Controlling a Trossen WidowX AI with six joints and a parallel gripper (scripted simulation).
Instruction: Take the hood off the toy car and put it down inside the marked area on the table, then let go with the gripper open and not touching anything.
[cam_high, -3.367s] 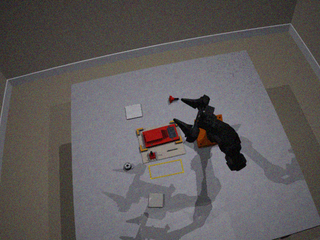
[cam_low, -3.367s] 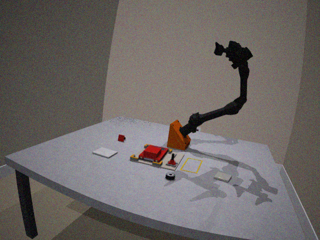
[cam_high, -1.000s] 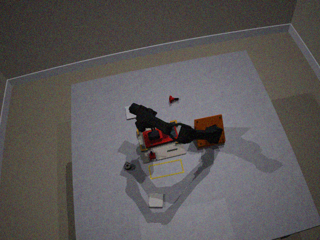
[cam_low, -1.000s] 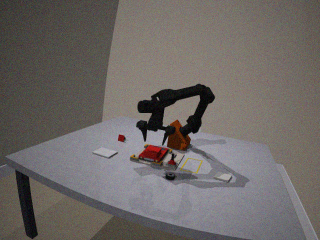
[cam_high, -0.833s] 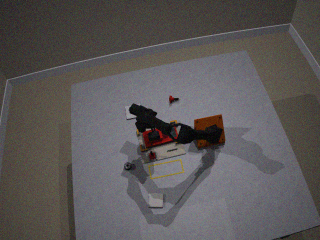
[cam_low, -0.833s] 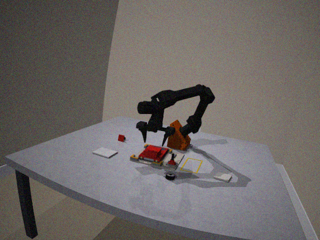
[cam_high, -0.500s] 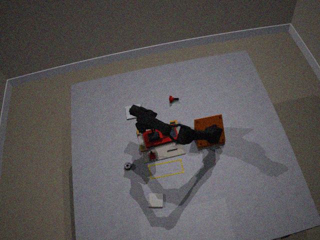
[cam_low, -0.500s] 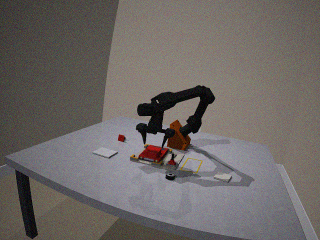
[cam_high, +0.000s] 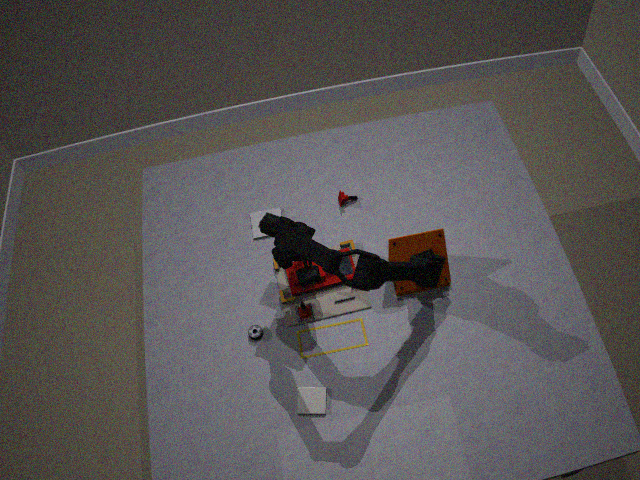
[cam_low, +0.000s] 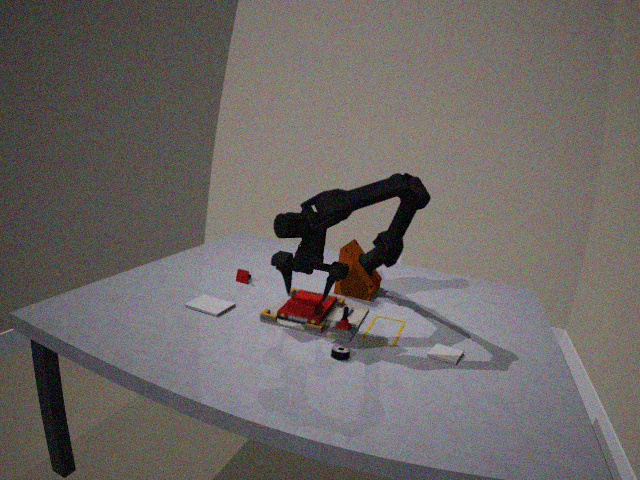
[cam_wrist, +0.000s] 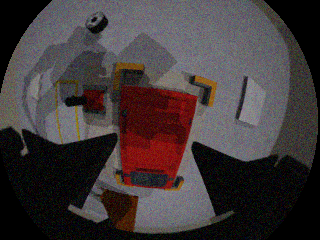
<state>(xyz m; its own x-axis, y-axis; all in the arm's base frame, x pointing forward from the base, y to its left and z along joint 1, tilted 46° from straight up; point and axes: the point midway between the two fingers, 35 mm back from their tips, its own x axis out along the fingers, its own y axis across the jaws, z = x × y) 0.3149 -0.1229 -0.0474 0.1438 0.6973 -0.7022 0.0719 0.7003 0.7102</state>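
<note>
Right now my gripper tip is 10 mm above the hood. The rest, counted from my gripper tip: wheel 200 mm ahead, 120 mm to the left, 50 mm below.
</note>
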